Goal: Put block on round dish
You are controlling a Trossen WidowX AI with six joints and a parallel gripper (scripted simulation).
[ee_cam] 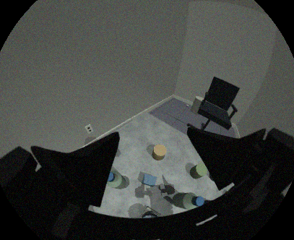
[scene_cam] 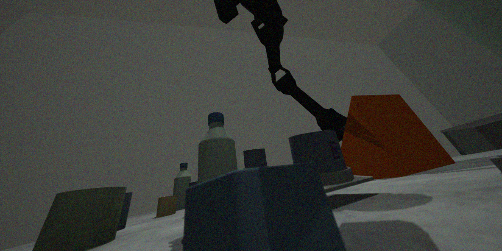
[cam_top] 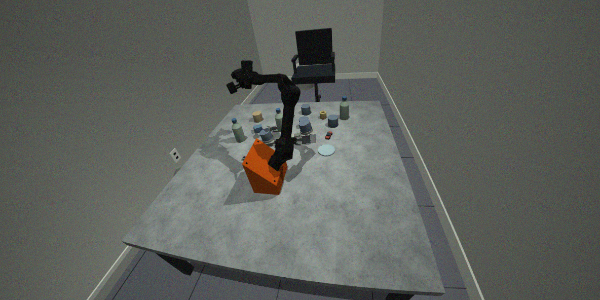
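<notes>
Now: the grey block 320 mm below my gripper tip, 150 mm to the right of it and 110 mm behind it. From my gripper tip the other things lie so: tan cylinder: 330 mm below, 150 mm ahead, 20 mm to the left; then red toy car: 540 mm to the right, 350 mm below, 20 mm behind; then blue cube: 350 mm below, 30 mm to the right, 10 mm ahead.
</notes>
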